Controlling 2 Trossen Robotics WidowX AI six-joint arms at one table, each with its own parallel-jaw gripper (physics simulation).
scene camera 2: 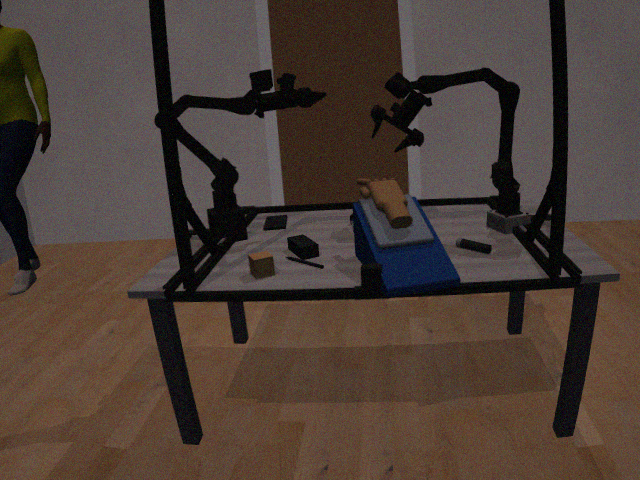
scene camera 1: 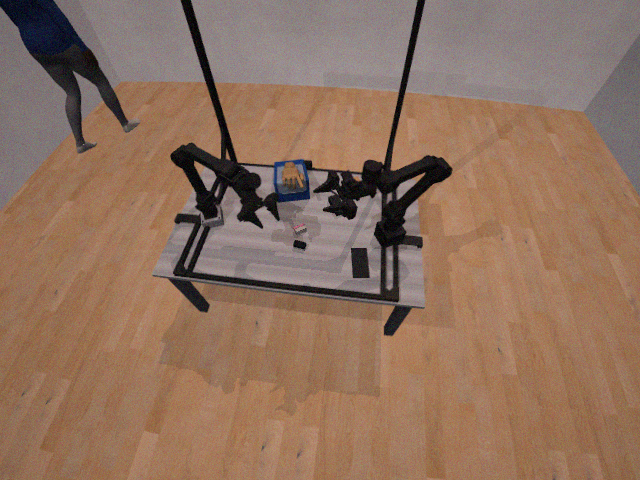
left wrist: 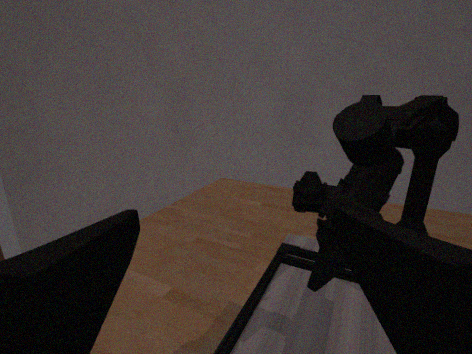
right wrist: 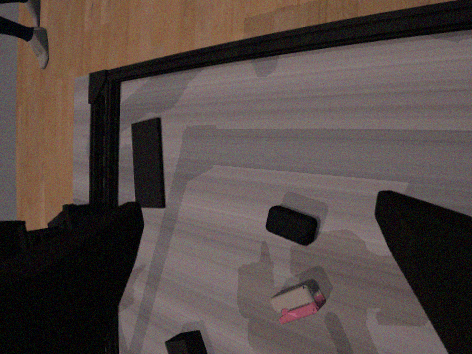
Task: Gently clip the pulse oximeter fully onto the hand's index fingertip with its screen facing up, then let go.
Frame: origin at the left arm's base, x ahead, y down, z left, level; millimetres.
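Seen in the pictures: left gripper, fingertip midpoint: (scene camera 2: 320,94) (scene camera 1: 318,200) (left wrist: 237,218); right gripper, fingertip midpoint: (scene camera 2: 383,145) (scene camera 1: 270,224) (left wrist: 311,287) (right wrist: 259,208); left arm's base, origin of the base link: (scene camera 2: 225,209) (scene camera 1: 391,227); right arm's base, origin of the base link: (scene camera 2: 508,212) (scene camera 1: 210,213).
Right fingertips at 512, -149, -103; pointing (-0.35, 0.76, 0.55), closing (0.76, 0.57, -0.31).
Offsets run from my right fingertips to a thing's top centre, as dx, dy, dz.
A small white-and-pink device @(-140, +212, -96) (scene camera 1: 299,228) (right wrist: 298,301), seemingly the pulse oximeter, lies on the table near its middle; its screen cannot be made out. The tan hand (scene camera 1: 292,174) (scene camera 2: 391,201) rests on a grey pad on a sloped blue stand (scene camera 1: 295,196) (scene camera 2: 413,268), its fingers pointing down the picture in scene camera 1. My right gripper (scene camera 1: 269,223) (scene camera 2: 384,144) (right wrist: 259,208) is open and empty, tilted down high above the table, left of the device in scene camera 1. My left gripper (scene camera 1: 320,199) (scene camera 2: 325,94) (left wrist: 237,218) is open and empty, held level, high up, right of the stand in scene camera 1.
A black rounded block @(-108, +211, -10) (scene camera 1: 299,244) (right wrist: 291,225) lies beside the device. A dark flat slab @(-331, +236, +171) (scene camera 1: 359,262) (scene camera 2: 275,222) (right wrist: 148,162), a black box @(-364, +208, -169) (scene camera 2: 303,246), a pen @(-395, +234, -248) (scene camera 2: 305,262), an orange cube @(-511, +194, -264) (scene camera 2: 261,265) and a black cylinder @(+22, +216, -426) (scene camera 2: 473,245) also lie on the table. Dark rails border the tabletop.
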